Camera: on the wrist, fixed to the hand. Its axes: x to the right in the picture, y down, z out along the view.
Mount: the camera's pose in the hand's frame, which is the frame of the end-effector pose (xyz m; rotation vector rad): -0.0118 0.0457 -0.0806 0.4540 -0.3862 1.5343
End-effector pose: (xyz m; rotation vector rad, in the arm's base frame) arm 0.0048 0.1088 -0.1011 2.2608 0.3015 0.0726
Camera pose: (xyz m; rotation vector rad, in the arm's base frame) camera -0.0101 0.1374 -0.0134 2.3140 -1.7705 0.3697
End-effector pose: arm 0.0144 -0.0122 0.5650 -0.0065 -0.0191 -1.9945
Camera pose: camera 0.0612 -0.0216 0.4847 -0.0859 -0.5441 -0.4044
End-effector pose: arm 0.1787 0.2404 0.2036 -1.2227 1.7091 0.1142
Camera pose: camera 0.0915 0.2248 0.2332 0.5907 1.7890 0.7524
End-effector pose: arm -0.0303 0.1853 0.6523 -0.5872 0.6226 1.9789
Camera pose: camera -0.0538 0.1069 0.6073 -0.7098 -1.2119 -2.4953
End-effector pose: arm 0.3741 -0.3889 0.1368 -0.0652 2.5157 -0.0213
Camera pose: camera 0.3346 -0.3426 0.2077 1.7698 1.5533 0.0421
